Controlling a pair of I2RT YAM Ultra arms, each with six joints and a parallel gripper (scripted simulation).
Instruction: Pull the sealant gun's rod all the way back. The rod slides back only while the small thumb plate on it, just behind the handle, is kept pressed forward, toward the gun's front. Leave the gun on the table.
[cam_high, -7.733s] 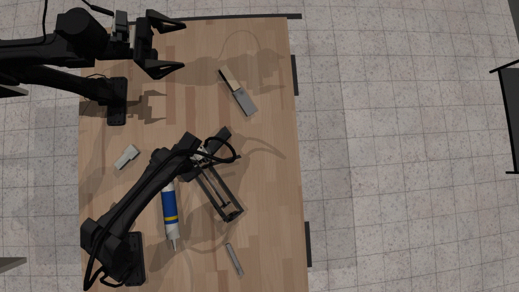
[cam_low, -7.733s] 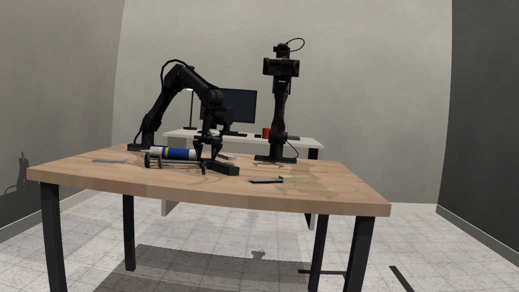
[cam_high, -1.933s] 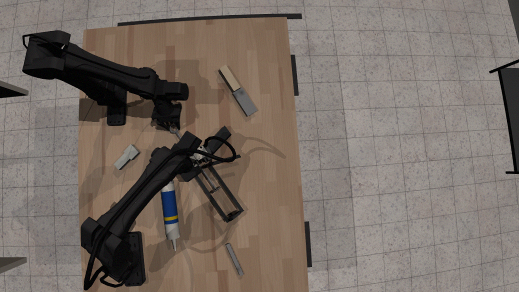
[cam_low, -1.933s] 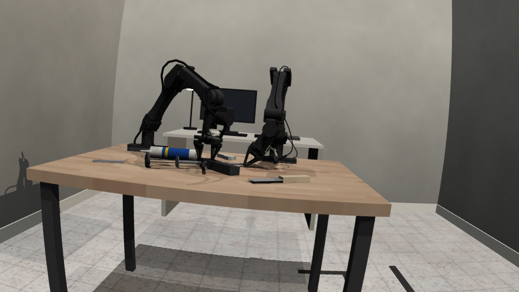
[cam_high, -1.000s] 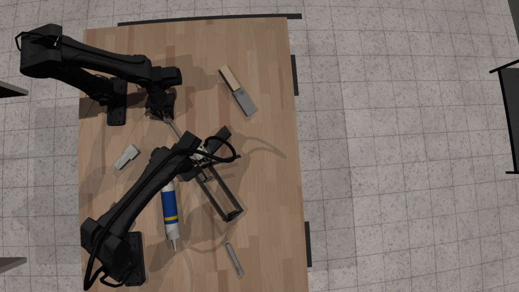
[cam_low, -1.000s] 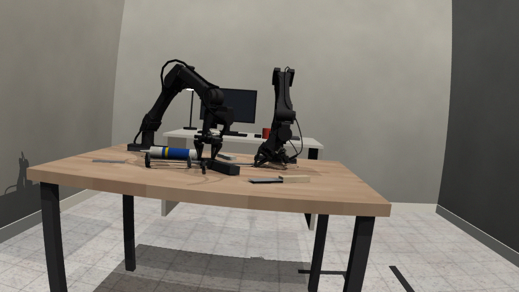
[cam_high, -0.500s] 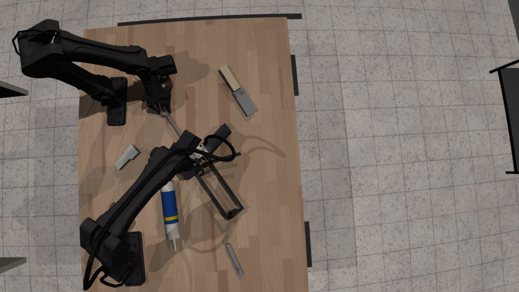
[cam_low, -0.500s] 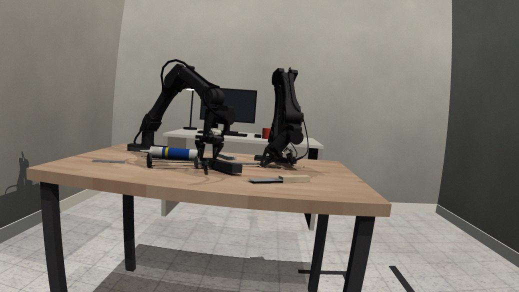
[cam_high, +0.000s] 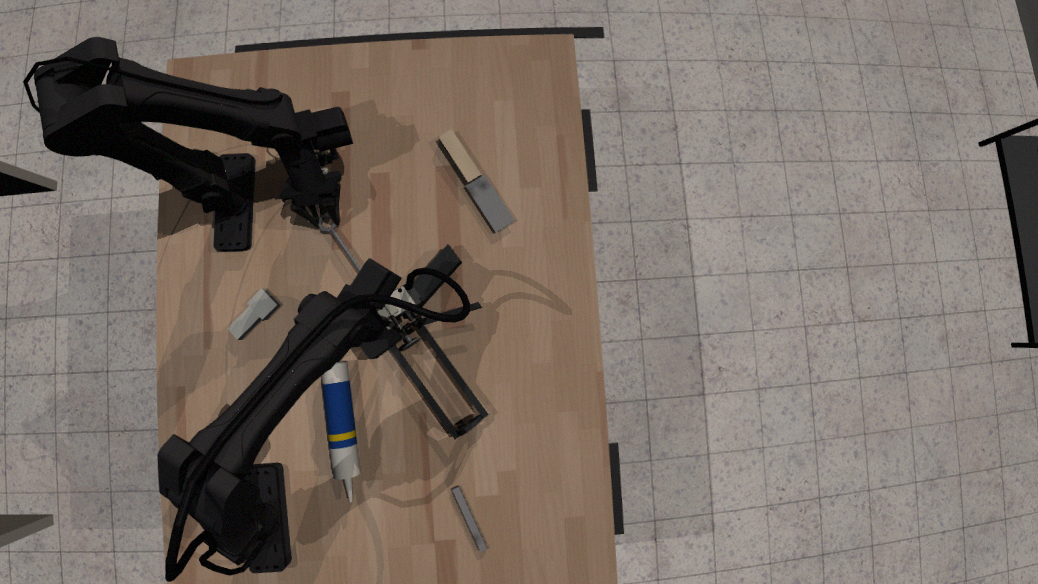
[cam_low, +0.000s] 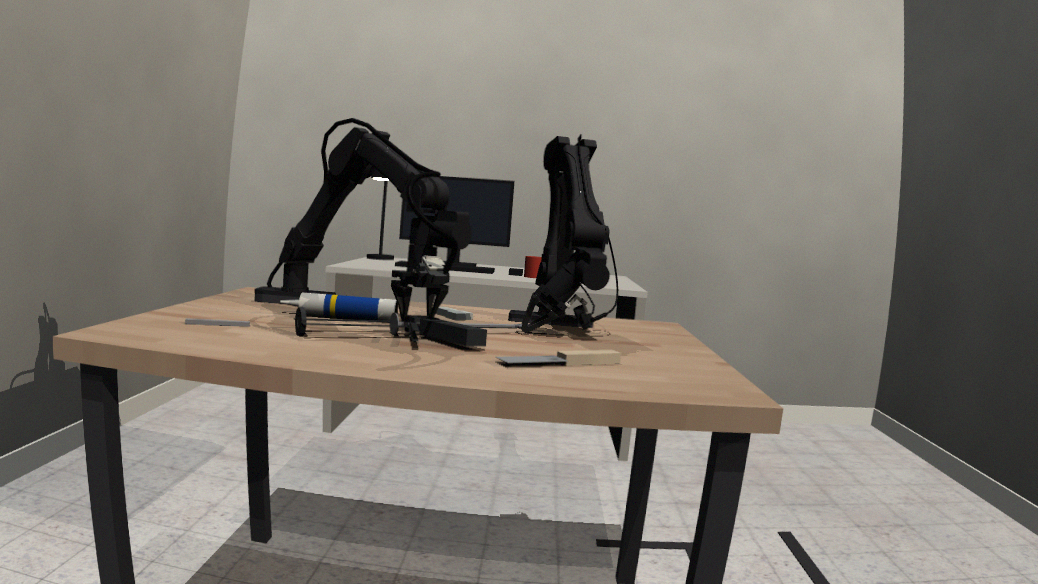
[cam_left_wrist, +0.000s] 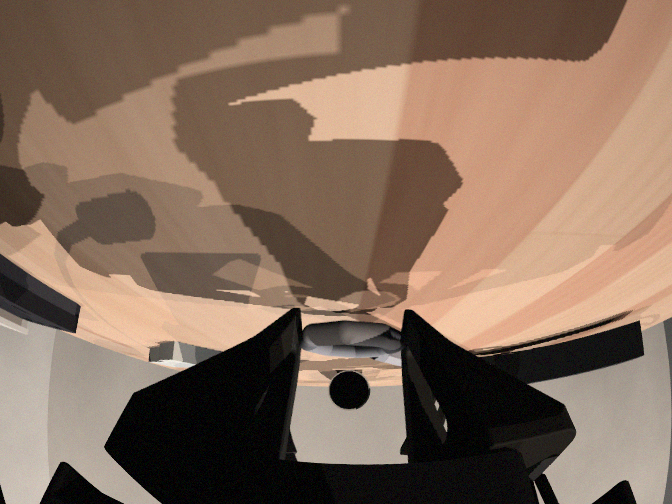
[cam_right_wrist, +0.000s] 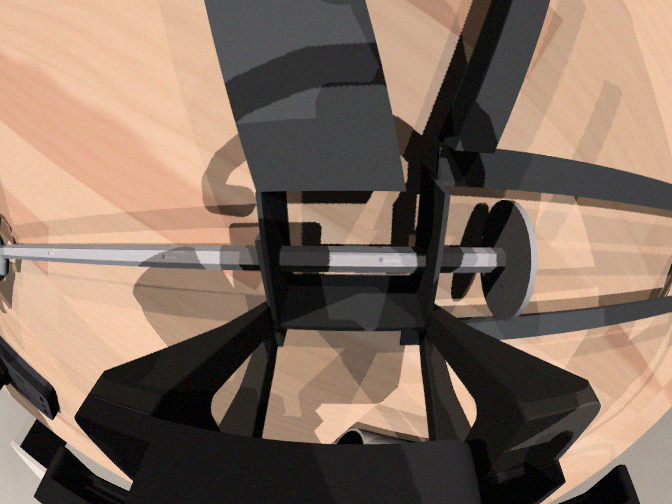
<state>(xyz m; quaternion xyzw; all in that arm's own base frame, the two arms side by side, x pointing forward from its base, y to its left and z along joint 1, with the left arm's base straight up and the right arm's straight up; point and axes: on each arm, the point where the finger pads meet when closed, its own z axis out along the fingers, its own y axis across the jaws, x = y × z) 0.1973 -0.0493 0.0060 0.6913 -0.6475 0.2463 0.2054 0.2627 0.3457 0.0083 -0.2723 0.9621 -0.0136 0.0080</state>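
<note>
Right now the sealant gun is 5 cm ahead of my right hand, 2 cm to the left of it and 1 cm below it. Also, from my right hand: thumb plate: 3 cm to the left, 1 cm below; then white cartridge: 18 cm to the right, 11 cm behind; then scraper: 27 cm to the left, 21 cm ahead, 2 cm below.
</note>
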